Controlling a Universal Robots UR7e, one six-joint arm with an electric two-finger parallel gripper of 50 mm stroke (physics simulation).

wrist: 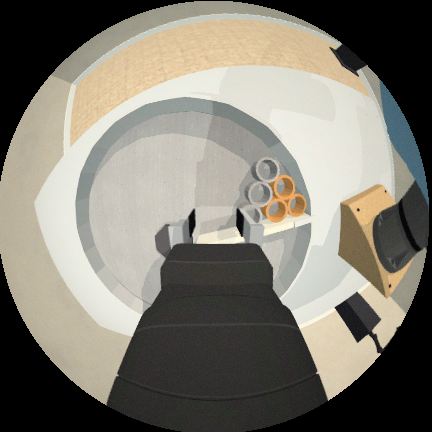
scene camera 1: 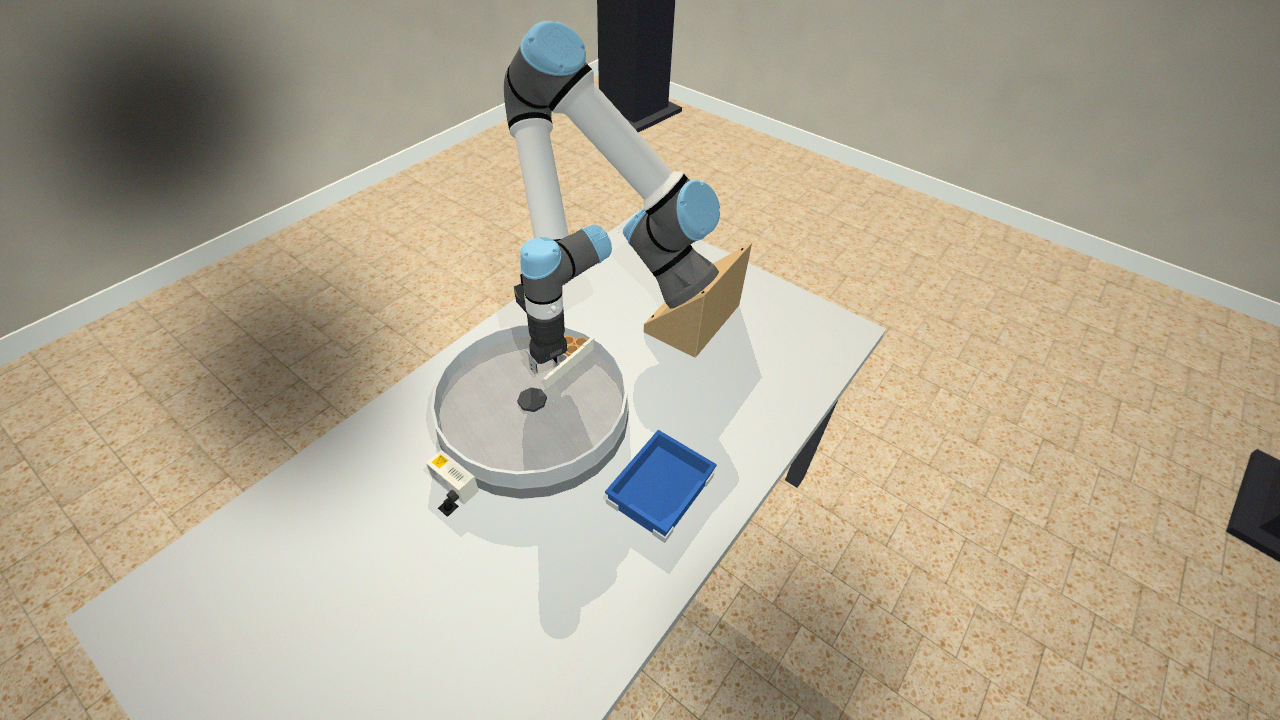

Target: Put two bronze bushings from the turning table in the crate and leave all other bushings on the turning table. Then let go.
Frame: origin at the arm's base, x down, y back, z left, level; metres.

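Where they show: gripper, fingertip midpoint: [wrist: 215,216] [scene camera 1: 544,365]; arm's base at its link origin: [wrist: 389,241] [scene camera 1: 693,289].
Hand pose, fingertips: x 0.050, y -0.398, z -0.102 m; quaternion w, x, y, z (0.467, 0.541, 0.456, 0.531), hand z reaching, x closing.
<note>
Each offset is from my fingertips to the top centre of the thing. "spot": to the spot under its first point.
The round grey turning table {dx +0.021, dy -0.072, dz +0.040 m} [scene camera 1: 474,411] [wrist: 145,165] holds three bronze bushings and three grey ones, all upright in a cluster by a cream bar. In the wrist view one bronze bushing {dx +0.004, dy +0.093, dz -0.025 m} [wrist: 292,186] is behind two others, the left one [wrist: 268,212] and the right one {dx +0.004, dy +0.112, dz +0.001 m} [wrist: 304,205]. Grey bushings stand to their left: a far one {dx +0.004, dy +0.072, dz -0.049 m} [wrist: 278,170], a middle one {dx +0.004, dy +0.059, dz -0.020 m} [wrist: 249,193] and a near one {dx +0.004, dy +0.043, dz +0.008 m} [wrist: 260,214] partly hidden by the right finger. My gripper [scene camera 1: 544,365] [wrist: 215,216] is open and empty above the turning table, left of the cluster. The blue crate {dx +0.032, dy -0.012, dz +0.377 m} [scene camera 1: 662,483] is empty.
The cream bar {spot: dx +0.008, dy +0.050, dz +0.031 m} [scene camera 1: 570,363] [wrist: 217,236] runs from near the dark hub {dx +0.021, dy -0.072, dz +0.040 m} [scene camera 1: 531,399] to the rim. A wooden wedge mount [scene camera 1: 698,326] [wrist: 357,215] stands under the arm's base. A small white box {spot: dx +0.024, dy -0.309, dz +0.079 m} [scene camera 1: 452,475] sits by the turning table's near rim.
</note>
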